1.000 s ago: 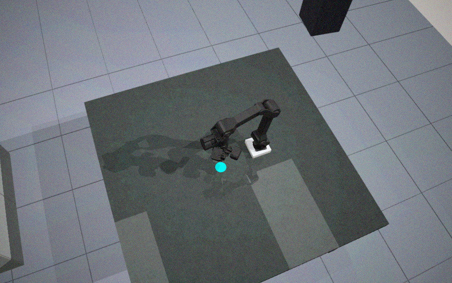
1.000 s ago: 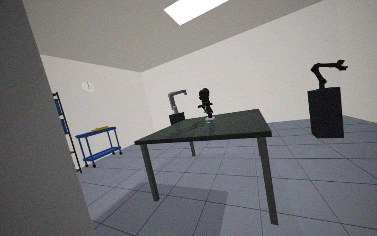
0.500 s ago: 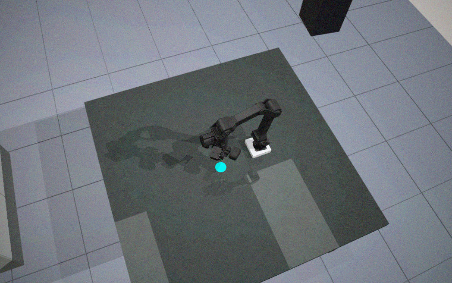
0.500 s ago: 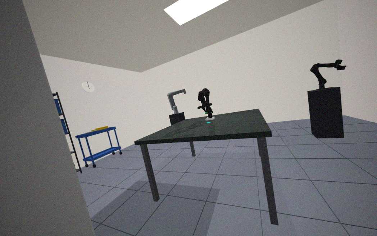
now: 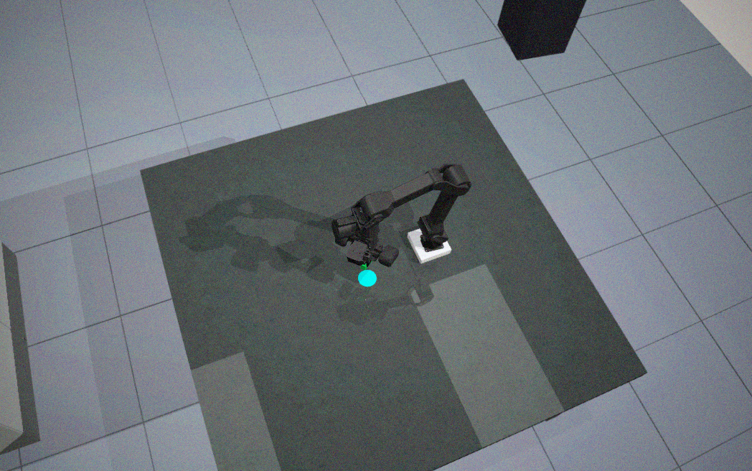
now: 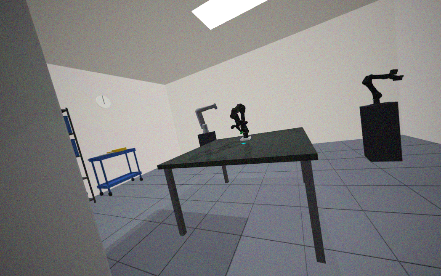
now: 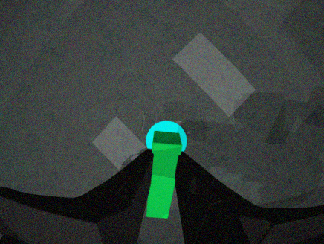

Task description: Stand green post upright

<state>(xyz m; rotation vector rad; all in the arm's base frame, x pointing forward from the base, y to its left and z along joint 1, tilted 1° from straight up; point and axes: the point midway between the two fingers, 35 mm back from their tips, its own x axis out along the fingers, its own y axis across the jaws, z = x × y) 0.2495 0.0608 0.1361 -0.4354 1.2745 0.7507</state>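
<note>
Now: gripper tip 13 cm above the cyan circle, 1 cm to the left of it and 1 cm past it. The rest, counted from my gripper tip: green post 1 cm to the right, 1 cm behind.
</note>
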